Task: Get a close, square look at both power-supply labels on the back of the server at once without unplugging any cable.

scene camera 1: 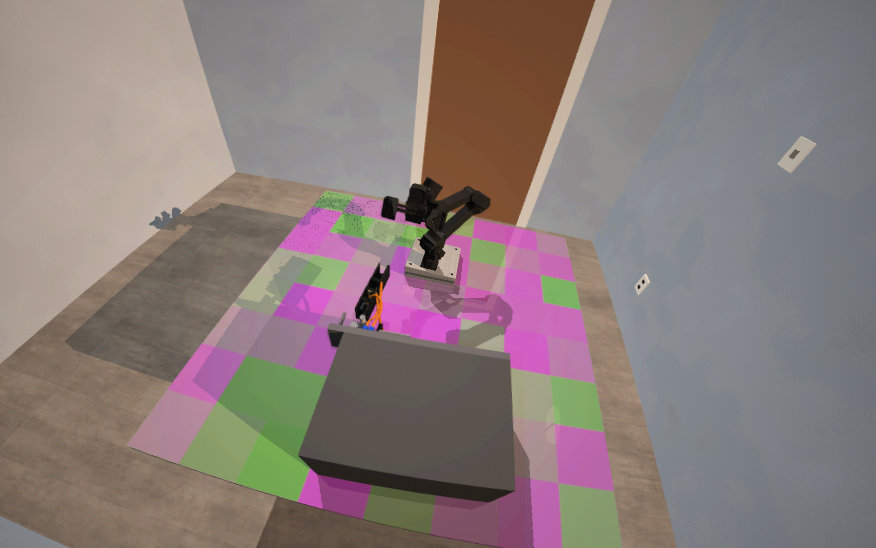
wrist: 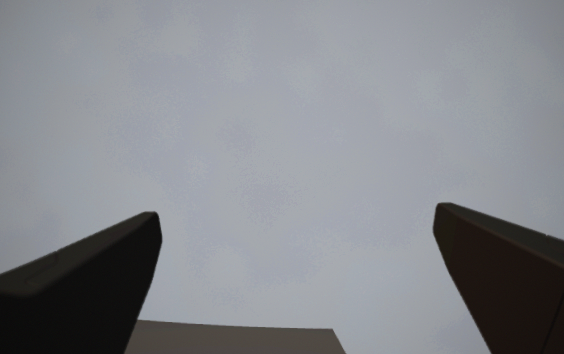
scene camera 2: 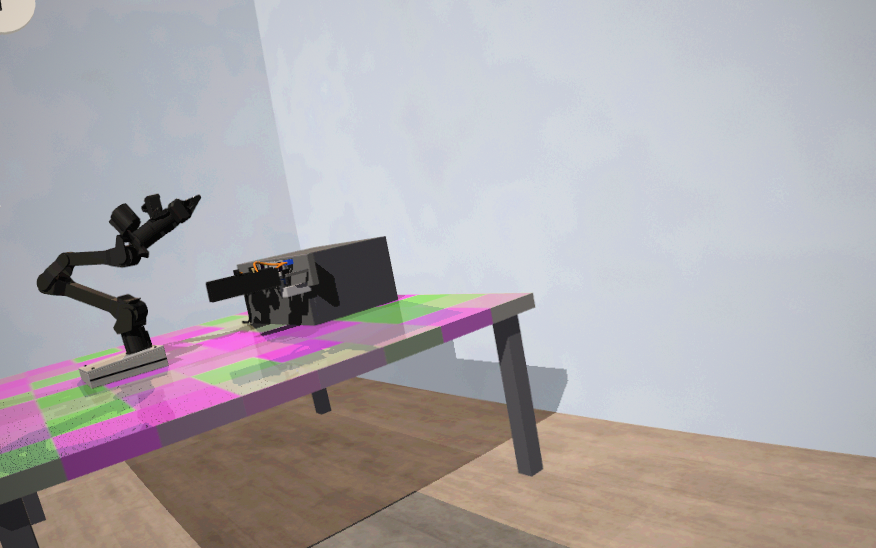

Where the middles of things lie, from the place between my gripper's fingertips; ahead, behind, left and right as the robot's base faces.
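The cable arm (scene camera 2: 240, 284) is there, and my gripper is 250 mm above it, 90 mm to the left of it and 70 mm short of it.
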